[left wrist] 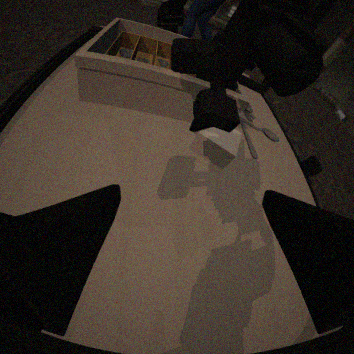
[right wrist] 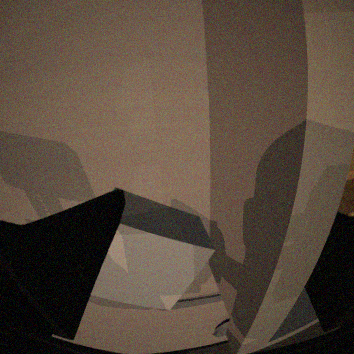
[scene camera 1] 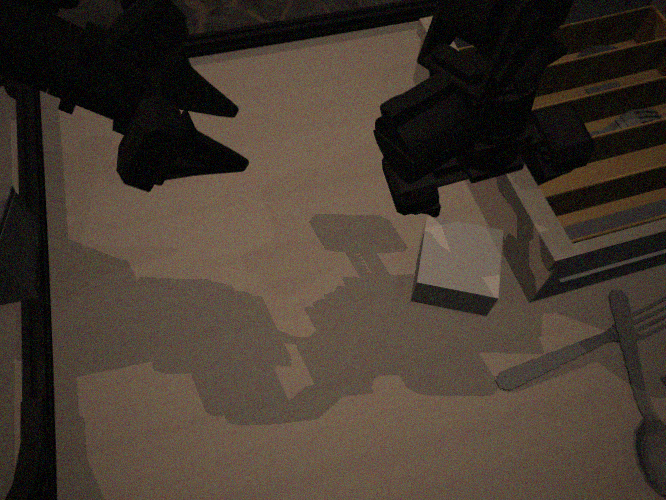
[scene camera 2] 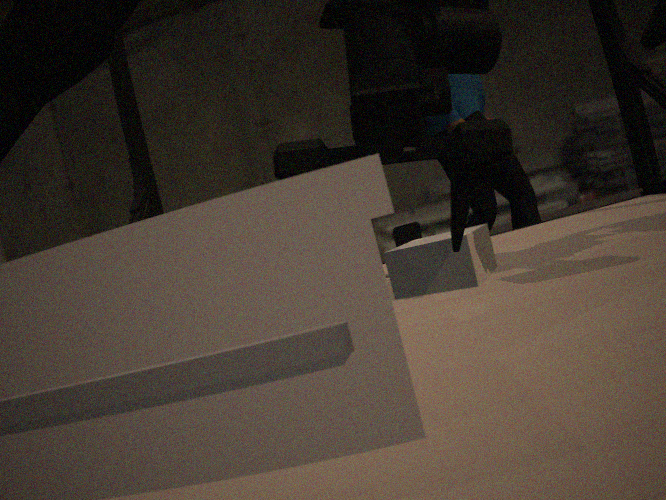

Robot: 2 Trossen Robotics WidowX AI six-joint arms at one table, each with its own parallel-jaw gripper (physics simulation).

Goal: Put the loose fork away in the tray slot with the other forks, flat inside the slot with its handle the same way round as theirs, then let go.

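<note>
The loose fork [scene camera 1: 559, 357] [left wrist: 248, 140] lies on the table in front of the tray, tines to the right in scene camera 1, with a spoon [scene camera 1: 630, 355] [left wrist: 270, 134] crossing over it. The white-walled tray [scene camera 1: 540, 215] [scene camera 2: 215, 285] [left wrist: 135, 90] has wooden slots; a fork [scene camera 1: 640, 116] shows in one, its handle end hidden behind my right gripper. My right gripper [scene camera 1: 481, 185] [right wrist: 196, 197] is open and empty above the tray's near left corner, one finger by the white block. My left gripper [scene camera 1: 242, 137] [left wrist: 193, 194] is open and empty above the table, well left of the fork.
A white block [scene camera 1: 462, 258] [scene camera 2: 435, 269] [left wrist: 220, 150] [right wrist: 150, 265] stands beside the tray's corner, between my left gripper and the fork. A dark rail [scene camera 1: 40, 242] runs along the table's left edge. Shadows of both arms fall across the table.
</note>
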